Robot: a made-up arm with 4 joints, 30 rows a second.
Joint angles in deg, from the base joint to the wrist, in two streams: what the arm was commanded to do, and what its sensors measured. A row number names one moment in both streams.
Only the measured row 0 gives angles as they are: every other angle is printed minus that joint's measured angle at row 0.
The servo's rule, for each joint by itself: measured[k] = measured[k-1] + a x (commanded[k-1-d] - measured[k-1]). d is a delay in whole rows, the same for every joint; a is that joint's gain. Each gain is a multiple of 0.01, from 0.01 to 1. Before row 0 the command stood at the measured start. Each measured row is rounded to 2 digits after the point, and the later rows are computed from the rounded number. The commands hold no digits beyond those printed.
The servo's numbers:
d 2
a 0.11 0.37 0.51 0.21
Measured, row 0:
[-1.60 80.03 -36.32 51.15]
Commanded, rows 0 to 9:
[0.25 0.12 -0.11 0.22]
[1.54 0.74 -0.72 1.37]
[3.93 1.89 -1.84 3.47]
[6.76 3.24 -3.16 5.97]
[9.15 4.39 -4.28 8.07]
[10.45 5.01 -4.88 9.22]
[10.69 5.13 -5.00 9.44]
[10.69 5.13 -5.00 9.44]
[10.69 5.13 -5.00 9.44]
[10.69 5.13 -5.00 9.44]
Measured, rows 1 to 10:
[0.00 0.00 0.00 0.00]
[0.00 0.00 0.00 0.00]
[0.03 0.04 -0.06 0.05]
[0.20 0.30 -0.40 0.33]
[0.61 0.89 -1.13 0.99]
[1.29 1.76 -2.17 2.04]
[2.15 2.73 -3.25 3.31]
[3.06 3.57 -4.08 4.55]
[3.90 4.15 -4.55 5.58]
[4.65 4.51 -4.78 6.39]

